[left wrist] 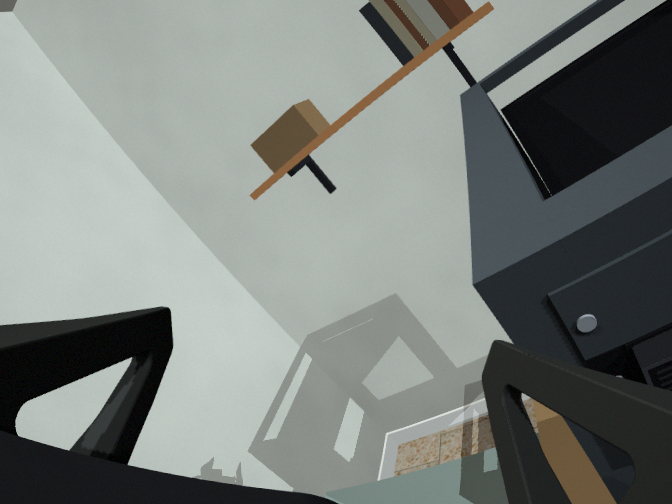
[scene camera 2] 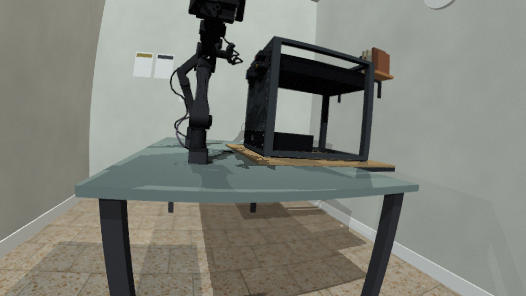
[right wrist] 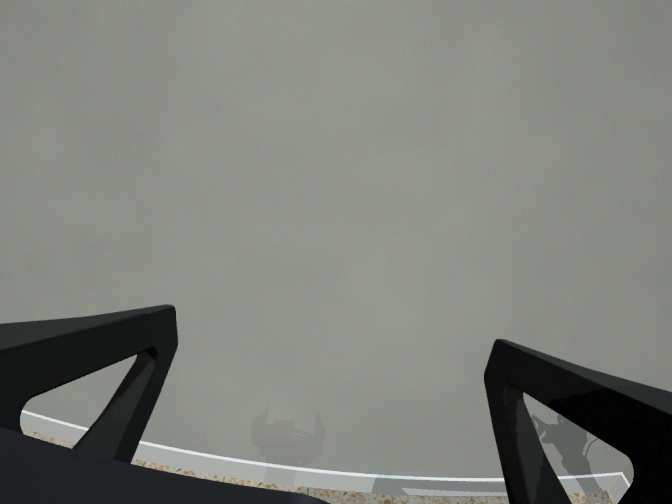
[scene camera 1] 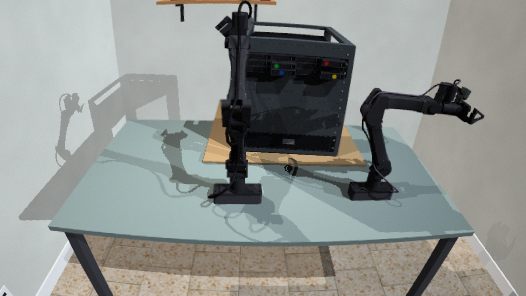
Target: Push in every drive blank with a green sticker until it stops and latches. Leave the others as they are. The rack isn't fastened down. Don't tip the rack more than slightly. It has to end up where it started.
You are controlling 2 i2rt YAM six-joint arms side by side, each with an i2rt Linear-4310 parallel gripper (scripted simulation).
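Here is my left gripper (left wrist: 331,346), and here is my right gripper (right wrist: 333,344). I also see a dark rack (scene camera 1: 304,114), (scene camera 2: 262,100) and (left wrist: 574,277). In the right wrist view the rack is out of frame.
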